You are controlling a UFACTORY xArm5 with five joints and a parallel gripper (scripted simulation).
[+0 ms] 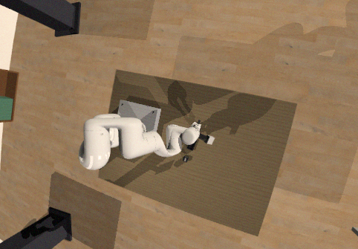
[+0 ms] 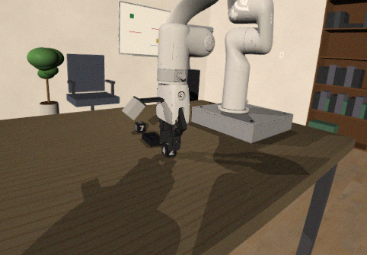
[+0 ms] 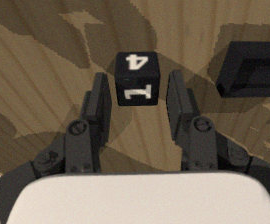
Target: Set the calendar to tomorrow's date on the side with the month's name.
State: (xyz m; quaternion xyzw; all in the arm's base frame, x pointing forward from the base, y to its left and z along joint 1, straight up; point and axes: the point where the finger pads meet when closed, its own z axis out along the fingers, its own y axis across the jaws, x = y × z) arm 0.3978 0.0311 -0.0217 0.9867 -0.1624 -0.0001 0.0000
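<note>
Right now my hand is 10 cm to the left of the dark calendar tray, 3 cm past it and 3 cm above it.
</note>
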